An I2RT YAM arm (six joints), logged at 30 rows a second.
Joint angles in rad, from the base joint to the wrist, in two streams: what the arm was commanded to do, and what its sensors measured. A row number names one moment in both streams.
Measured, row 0:
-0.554 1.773 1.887 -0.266 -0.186 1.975
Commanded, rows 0 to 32:
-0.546 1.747 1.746 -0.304 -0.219 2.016
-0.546 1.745 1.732 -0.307 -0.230 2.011
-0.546 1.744 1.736 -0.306 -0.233 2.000
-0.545 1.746 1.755 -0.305 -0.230 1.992
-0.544 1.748 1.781 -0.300 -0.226 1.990
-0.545 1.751 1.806 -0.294 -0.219 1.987
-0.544 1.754 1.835 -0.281 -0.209 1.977
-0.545 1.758 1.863 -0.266 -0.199 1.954
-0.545 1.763 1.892 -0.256 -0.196 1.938
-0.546 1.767 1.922 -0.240 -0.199 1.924
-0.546 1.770 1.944 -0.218 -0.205 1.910
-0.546 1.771 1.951 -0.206 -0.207 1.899
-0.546 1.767 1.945 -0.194 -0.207 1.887
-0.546 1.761 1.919 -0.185 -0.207 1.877
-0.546 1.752 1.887 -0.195 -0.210 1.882
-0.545 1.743 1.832 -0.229 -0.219 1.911
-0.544 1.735 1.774 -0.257 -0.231 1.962
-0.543 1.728 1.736 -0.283 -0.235 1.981
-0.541 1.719 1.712 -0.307 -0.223 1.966
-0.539 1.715 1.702 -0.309 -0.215 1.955
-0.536 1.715 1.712 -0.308 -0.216 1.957
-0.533 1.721 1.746 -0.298 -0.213 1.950
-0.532 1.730 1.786 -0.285 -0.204 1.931
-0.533 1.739 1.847 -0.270 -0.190 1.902
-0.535 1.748 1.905 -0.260 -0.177 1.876
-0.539 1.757 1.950 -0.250 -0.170 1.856
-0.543 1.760 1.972 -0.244 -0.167 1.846
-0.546 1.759 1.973 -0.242 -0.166 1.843
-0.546 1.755 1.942 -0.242 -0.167 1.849
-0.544 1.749 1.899 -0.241 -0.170 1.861
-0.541 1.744 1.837 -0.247 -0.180 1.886
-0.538 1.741 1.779 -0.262 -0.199 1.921
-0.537 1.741 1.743 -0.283 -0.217 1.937
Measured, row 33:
-0.543 1.739 1.834 -0.268 -0.189 1.902
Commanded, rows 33 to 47:
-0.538 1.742 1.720 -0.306 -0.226 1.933
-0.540 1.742 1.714 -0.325 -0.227 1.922
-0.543 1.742 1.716 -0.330 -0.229 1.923
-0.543 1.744 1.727 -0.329 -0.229 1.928
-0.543 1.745 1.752 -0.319 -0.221 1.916
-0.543 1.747 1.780 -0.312 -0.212 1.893
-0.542 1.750 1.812 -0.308 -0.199 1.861
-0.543 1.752 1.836 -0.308 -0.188 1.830
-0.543 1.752 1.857 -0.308 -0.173 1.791
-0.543 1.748 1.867 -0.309 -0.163 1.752
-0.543 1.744 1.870 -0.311 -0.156 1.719
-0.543 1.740 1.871 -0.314 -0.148 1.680
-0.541 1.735 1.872 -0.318 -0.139 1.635
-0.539 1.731 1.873 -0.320 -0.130 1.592
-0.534 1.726 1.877 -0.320 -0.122 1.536
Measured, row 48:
-0.543 1.777 1.845 -0.368 -0.163 1.707
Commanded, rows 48 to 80:
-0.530 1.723 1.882 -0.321 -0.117 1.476
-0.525 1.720 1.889 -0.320 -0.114 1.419
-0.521 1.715 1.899 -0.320 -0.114 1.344
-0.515 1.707 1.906 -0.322 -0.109 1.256
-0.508 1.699 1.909 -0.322 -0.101 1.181
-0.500 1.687 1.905 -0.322 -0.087 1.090
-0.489 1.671 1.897 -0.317 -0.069 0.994
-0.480 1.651 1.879 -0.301 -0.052 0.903
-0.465 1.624 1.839 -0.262 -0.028 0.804
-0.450 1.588 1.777 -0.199 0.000 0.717
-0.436 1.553 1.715 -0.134 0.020 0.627
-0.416 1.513 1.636 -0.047 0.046 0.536
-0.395 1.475 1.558 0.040 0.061 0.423
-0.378 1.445 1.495 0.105 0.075 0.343
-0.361 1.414 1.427 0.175 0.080 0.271
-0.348 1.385 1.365 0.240 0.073 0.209
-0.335 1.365 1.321 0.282 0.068 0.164
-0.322 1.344 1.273 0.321 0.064 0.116
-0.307 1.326 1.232 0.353 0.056 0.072
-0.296 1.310 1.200 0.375 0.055 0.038
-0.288 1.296 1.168 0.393 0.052 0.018
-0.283 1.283 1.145 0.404 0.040 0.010
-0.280 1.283 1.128 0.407 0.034 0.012
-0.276 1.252 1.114 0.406 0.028 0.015
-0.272 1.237 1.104 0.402 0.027 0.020
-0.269 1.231 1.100 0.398 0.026 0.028
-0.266 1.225 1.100 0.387 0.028 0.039
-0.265 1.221 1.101 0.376 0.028 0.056
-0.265 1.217 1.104 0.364 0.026 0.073
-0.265 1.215 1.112 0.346 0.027 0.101
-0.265 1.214 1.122 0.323 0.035 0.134
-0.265 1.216 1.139 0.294 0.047 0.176
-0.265 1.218 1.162 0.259 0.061 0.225
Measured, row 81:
-0.273 1.251 1.102 0.237 0.034 0.126
